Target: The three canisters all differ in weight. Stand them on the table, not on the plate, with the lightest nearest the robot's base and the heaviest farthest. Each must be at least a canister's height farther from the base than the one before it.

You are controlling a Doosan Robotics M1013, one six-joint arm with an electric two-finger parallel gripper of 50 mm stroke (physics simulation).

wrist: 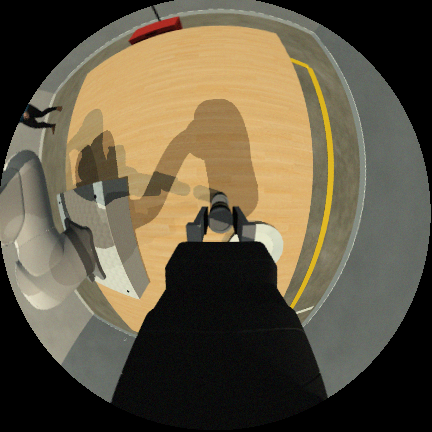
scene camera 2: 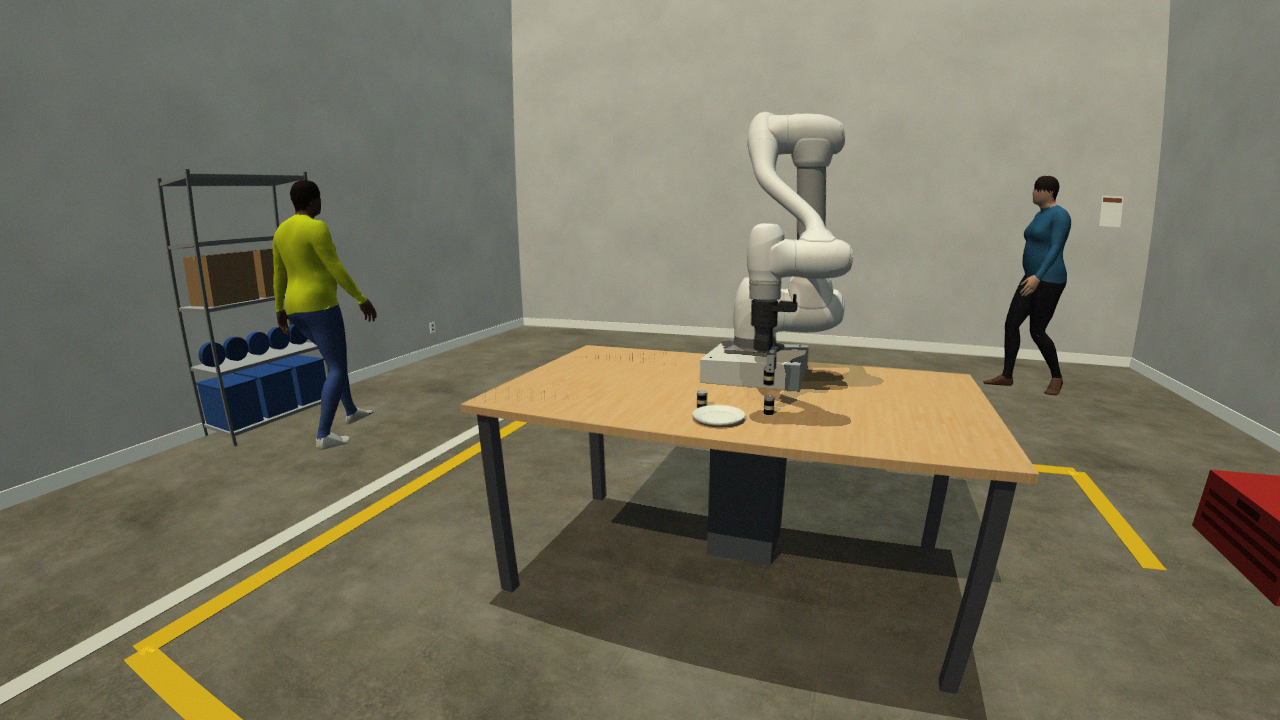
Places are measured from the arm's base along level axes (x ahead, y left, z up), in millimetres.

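Pixels of known places: gripper, fingertip midpoint: (wrist: 219, 214) (scene camera 2: 771, 370); arm's base, link origin: (wrist: 83, 247) (scene camera 2: 754, 350).
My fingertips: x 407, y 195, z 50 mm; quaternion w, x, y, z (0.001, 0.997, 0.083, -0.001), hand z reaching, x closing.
For each thing: its top centre in the pictures, then the offset to it from my fingertips. Level surfaces: height alone.
- dark canister with a pale band, top centre: (wrist: 219, 221) (scene camera 2: 769, 367) 1 mm ahead, 5 mm right, 9 mm up
- table, surface height: 131 mm down
- second canister, top centre: (wrist: 219, 202) (scene camera 2: 769, 397) 0 mm ahead, 1 mm right, 81 mm down
- third canister, top centre: (scene camera 2: 702, 391) 43 mm ahead, 200 mm right, 81 mm down
- plate, top centre: (wrist: 255, 251) (scene camera 2: 718, 413) 110 mm ahead, 115 mm right, 115 mm down
My gripper (scene camera 2: 768, 368) (wrist: 219, 214) is shut on a dark canister with a pale band (scene camera 2: 768, 378) (wrist: 220, 223), held upright above the table (scene camera 2: 904, 420) (wrist: 175, 75). A second canister (scene camera 2: 768, 405) (wrist: 219, 198) stands on the table, farther from the base than the held one; the held canister partly covers it in the wrist view. A third canister (scene camera 2: 701, 398) stands beside the plate (scene camera 2: 718, 416) (wrist: 273, 245), on its base side; it does not show clearly in the wrist view. The plate bears no canister. The weights cannot be seen.
The robot's pale base block (scene camera 2: 747, 368) (wrist: 112, 260) is at the table's back edge. Arm shadows lie across the table. A person in yellow (scene camera 2: 308, 268) stands by a shelf rack (scene camera 2: 198, 295) at left; another in blue (scene camera 2: 1047, 241) is at back right. A red cabinet (scene camera 2: 1253, 528) is at right.
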